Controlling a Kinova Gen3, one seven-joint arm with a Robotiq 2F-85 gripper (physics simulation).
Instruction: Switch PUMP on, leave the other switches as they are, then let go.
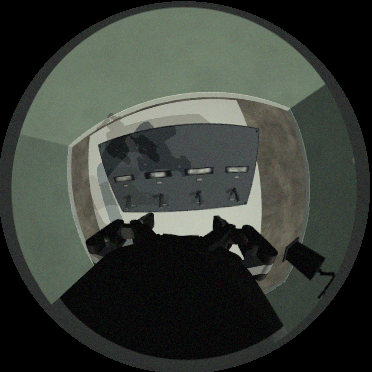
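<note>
A dark grey switch panel [215, 145] lies ahead of my gripper, with a row of several pale labels and small toggle switches along its near side. The label lettering is too blurred to read. The PUMP switch [198, 197] is the third from the left, under the wide label plate [199, 171]. Its lever is small and dark, and I cannot tell which way it is thrown. Other switches stand at its left [161, 200] and right [233, 194]. My gripper [182, 220] is open and empty, its fingers apart on the near side of the panel, touching no switch.
The panel lies on a pale surface [190, 220] on a brown mottled table top [282, 170]. A dark box-like object with a thin bent arm [305, 259] stands at the lower right. Green walls surround the table. A shadow falls across the panel's left part.
</note>
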